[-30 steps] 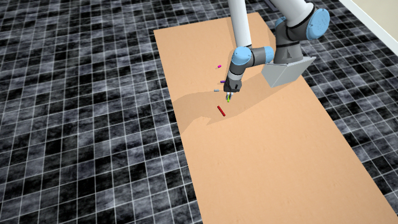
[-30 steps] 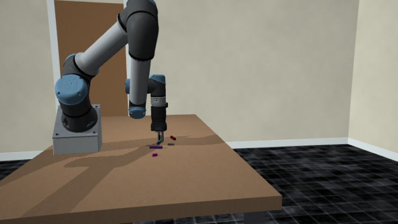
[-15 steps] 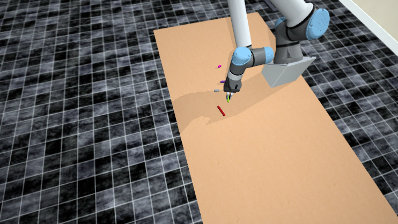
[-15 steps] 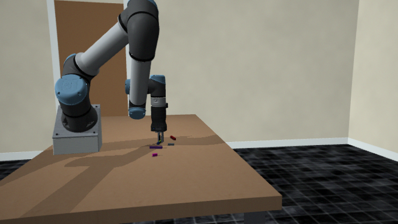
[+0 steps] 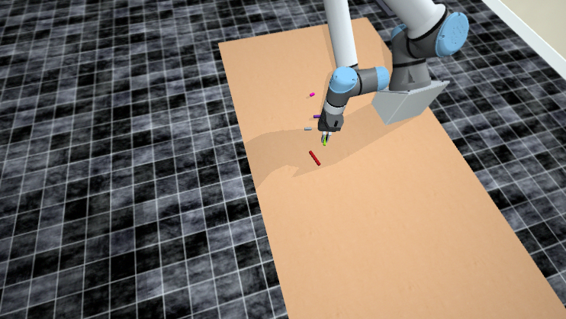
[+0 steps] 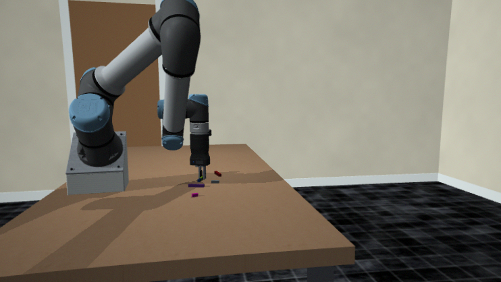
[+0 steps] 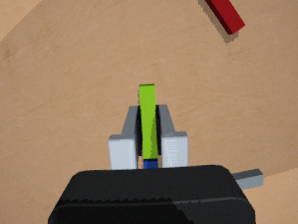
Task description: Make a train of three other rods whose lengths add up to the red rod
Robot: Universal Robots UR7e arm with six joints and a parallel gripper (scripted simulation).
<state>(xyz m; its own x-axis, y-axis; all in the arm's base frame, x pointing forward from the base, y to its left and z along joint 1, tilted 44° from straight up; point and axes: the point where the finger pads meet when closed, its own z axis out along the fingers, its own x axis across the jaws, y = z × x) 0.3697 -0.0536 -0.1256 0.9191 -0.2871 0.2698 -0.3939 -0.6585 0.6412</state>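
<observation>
Right now the lime rod is 10 mm below my hand. The rest, counted from my hand: red rod 70 mm ahead, 60 mm to the left, 10 mm below; purple rod 120 mm to the right, 30 mm behind, 10 mm below; grey rod 70 mm to the right, 40 mm ahead, 10 mm below.
</observation>
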